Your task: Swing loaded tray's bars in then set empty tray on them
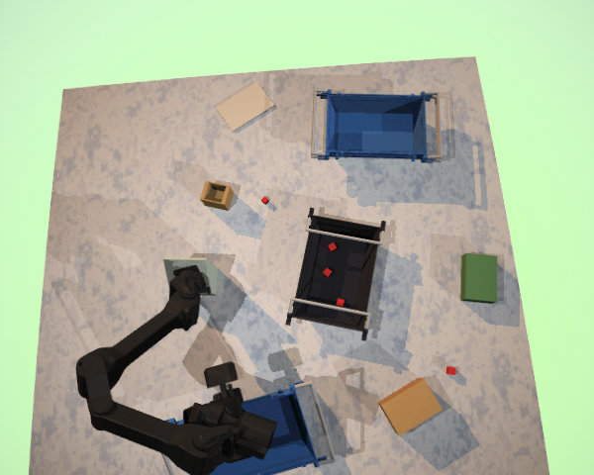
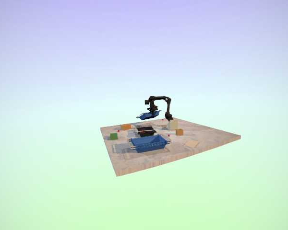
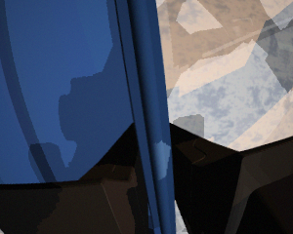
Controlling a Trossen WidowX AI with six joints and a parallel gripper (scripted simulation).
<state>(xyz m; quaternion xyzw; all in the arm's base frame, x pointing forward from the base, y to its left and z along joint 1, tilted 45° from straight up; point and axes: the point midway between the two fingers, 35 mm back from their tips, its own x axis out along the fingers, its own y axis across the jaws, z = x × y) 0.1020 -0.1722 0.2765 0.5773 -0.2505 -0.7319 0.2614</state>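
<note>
Now: gripper tip 10 mm short of the blue tray and 80 mm to the left of it. From my gripper tip the other things lie so: green block: 640 mm ahead, 190 mm to the left, 130 mm below; then brown box: 540 mm to the left, 140 mm below; then orange block: 390 mm ahead, 90 mm to the right, 120 mm below.
</note>
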